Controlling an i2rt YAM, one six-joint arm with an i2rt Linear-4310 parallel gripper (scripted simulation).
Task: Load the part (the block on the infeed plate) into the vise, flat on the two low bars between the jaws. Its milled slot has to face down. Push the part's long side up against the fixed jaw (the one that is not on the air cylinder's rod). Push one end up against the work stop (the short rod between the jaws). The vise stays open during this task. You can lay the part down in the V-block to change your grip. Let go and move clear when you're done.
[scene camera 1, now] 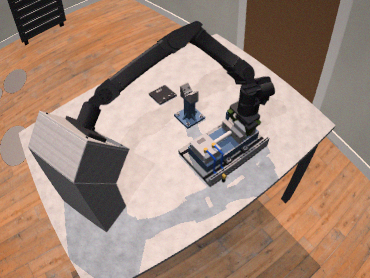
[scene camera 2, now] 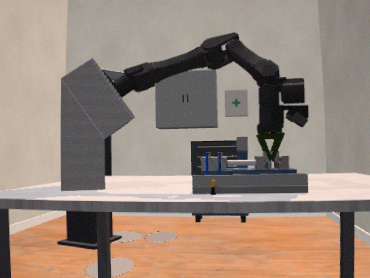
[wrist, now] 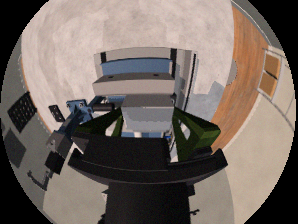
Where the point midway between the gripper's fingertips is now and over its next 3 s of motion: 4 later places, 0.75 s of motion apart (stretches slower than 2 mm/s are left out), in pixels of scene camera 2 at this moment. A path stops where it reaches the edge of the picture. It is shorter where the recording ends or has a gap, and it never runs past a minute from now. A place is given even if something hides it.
My gripper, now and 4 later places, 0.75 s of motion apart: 269, 159; 269, 144; 269, 135; 265, 135; 258, 134
